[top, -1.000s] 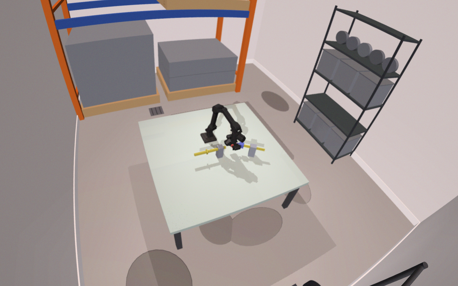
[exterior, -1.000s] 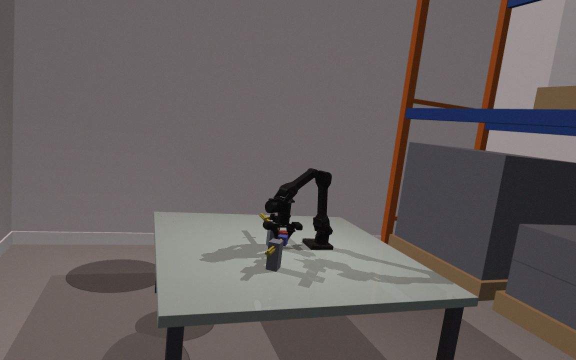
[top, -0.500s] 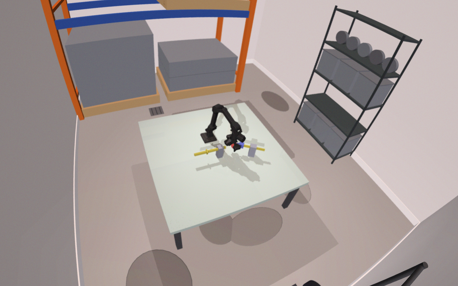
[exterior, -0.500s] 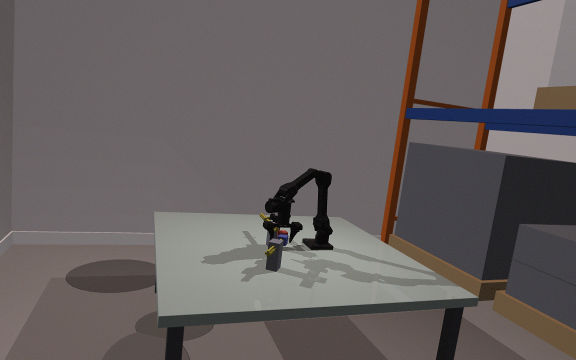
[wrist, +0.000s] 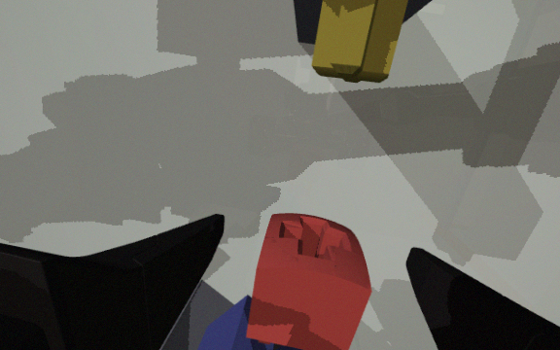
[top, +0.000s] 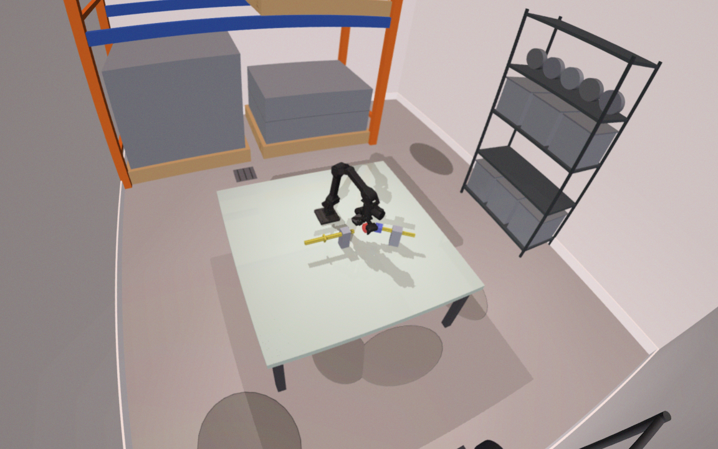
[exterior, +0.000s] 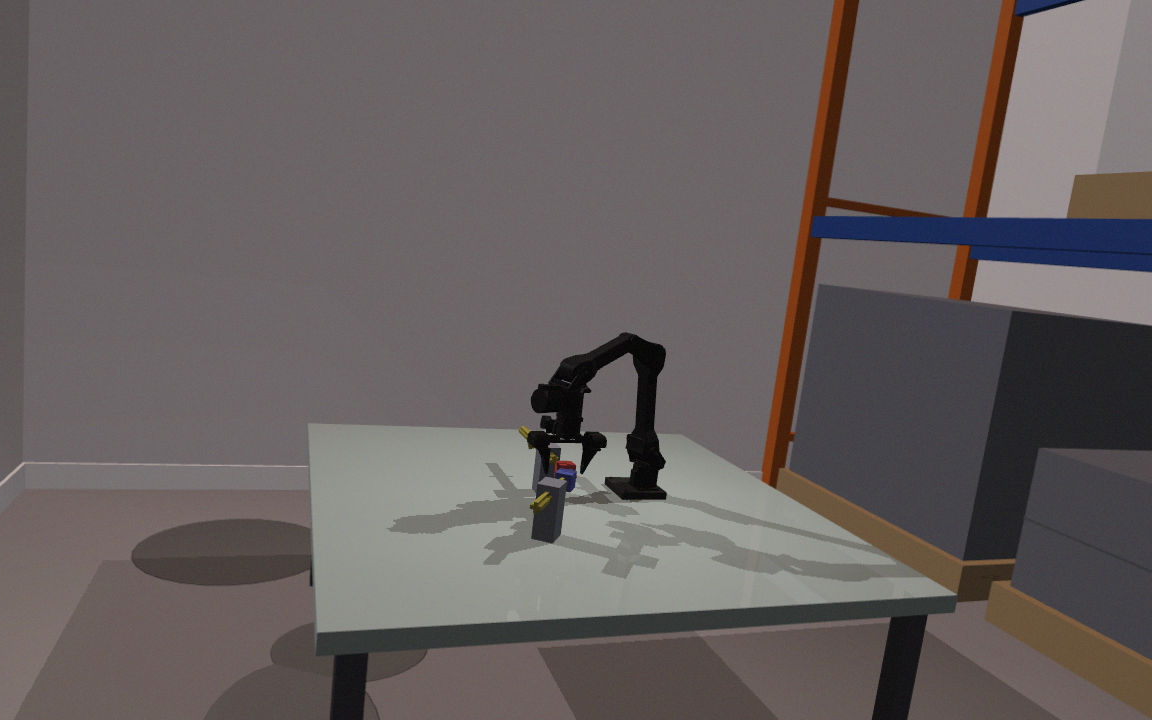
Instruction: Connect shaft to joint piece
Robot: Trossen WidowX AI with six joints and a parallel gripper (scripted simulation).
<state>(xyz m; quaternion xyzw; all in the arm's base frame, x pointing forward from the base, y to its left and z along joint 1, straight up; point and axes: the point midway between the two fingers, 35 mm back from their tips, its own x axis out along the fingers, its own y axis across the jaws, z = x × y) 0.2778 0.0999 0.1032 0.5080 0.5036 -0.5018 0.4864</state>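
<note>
Right now the red joint piece is 20 mm to the left of my gripper tip and 10 mm above it.
</note>
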